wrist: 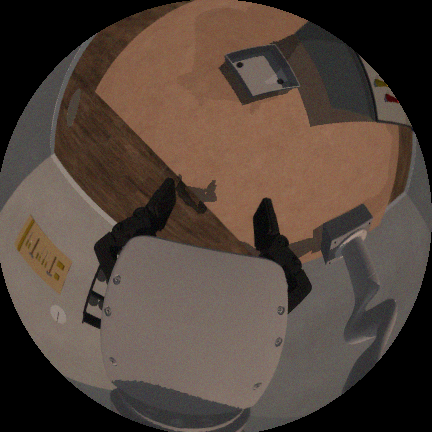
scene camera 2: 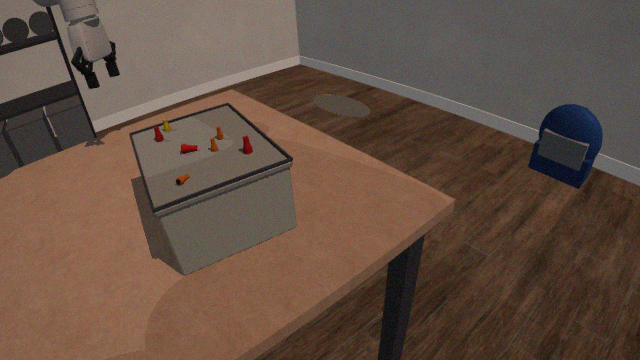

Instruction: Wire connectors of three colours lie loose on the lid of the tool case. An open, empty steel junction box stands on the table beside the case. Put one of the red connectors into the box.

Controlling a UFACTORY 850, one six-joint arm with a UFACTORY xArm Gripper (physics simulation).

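Three red connectors are on the lid of the tool case: one stands at the back left, one lies near the middle, one stands at the right. Part of one red connector shows at the right edge of the wrist view. Three orange connectors and a yellow connector share the lid. The steel junction box stands open and empty on the table beside the case. My gripper is open and empty, high up, away from the case and box.
The wooden table carries the case and box. The arm's base is at its edge in the wrist view. A dark shelf unit stands at the back left. A blue chair-like object is on the floor at the right.
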